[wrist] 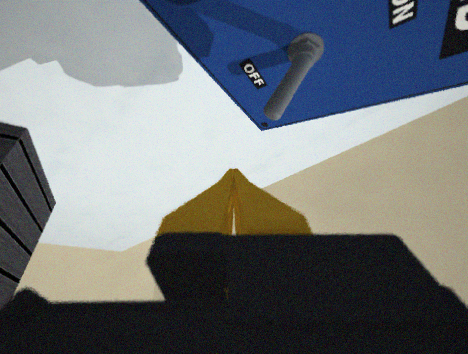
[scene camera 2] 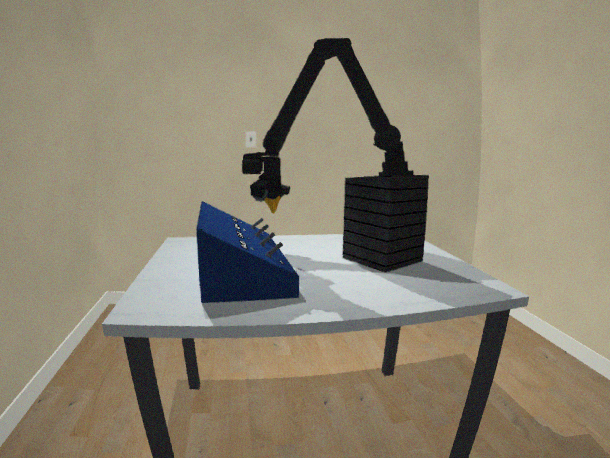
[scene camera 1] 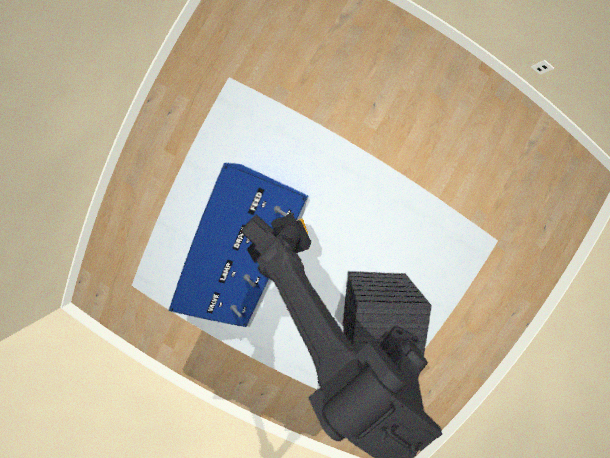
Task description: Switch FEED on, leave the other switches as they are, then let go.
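Where they show: gripper, fingertip midpoint: [wrist: 233, 176] [scene camera 2: 274, 212] [scene camera 1: 301, 220]; arm's base, origin of the base link: [scene camera 2: 395, 175] [scene camera 1: 394, 349].
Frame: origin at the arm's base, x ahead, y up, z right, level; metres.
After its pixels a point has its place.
The blue sloped switch panel [scene camera 1: 210, 230] @(z 0.000, x 0.604, y -0.123 m) [scene camera 2: 245, 272] @(z -0.296, x 0.500, y -0.218 m) [wrist: 360, 75] @(z 0.170, x 0.493, y -0.188 m) carries four levers. The FEED label [scene camera 1: 256, 201] @(z 0.133, x 0.530, y -0.167 m) is at its far end. The FEED lever [scene camera 1: 281, 211] @(z 0.142, x 0.453, y -0.177 m) [scene camera 2: 257, 223] @(z 0.134, x 0.451, y -0.182 m) [wrist: 290, 80] @(z 0.134, x 0.451, y -0.178 m) leans to the low edge, on the OFF label [wrist: 252, 74] @(z 0.139, x 0.432, y -0.218 m) side; the ON label [wrist: 402, 12] @(z 0.138, x 0.508, y -0.178 m) is up the slope. The LAMP lever [scene camera 1: 250, 281] @(z -0.097, x 0.431, y -0.177 m) and VALVE lever [scene camera 1: 237, 311] @(z -0.214, x 0.421, y -0.178 m) look tilted the same way. The arm hides the DRIVE lever in scene camera 1. My gripper [scene camera 1: 303, 226] @(z 0.154, x 0.391, y -0.148 m) [scene camera 2: 273, 212] @(z 0.154, x 0.391, y -0.148 m) [wrist: 233, 176] @(z 0.154, x 0.391, y -0.148 m) is shut and empty, above the panel's low edge, apart from the FEED lever.
A dark, ribbed block [scene camera 1: 390, 310] @(z 0.087, x 0.074, y -0.014 m) [scene camera 2: 385, 225] @(z -0.110, x 0.075, y -0.146 m) [wrist: 20, 210] @(z 0.101, x 0.082, y -0.223 m) bears the arm's base on the right of the white table [scene camera 1: 400, 215] @(z 0.313, x 0.108, y -0.295 m) [scene camera 2: 320, 327] @(z -0.433, x 0.341, y -0.308 m). The arm's upper links [scene camera 1: 310, 320] @(z 0.110, x 0.322, y 0.325 m) [scene camera 2: 300, 95] @(z 0.072, x 0.316, y 0.263 m) arch between the block and the panel.
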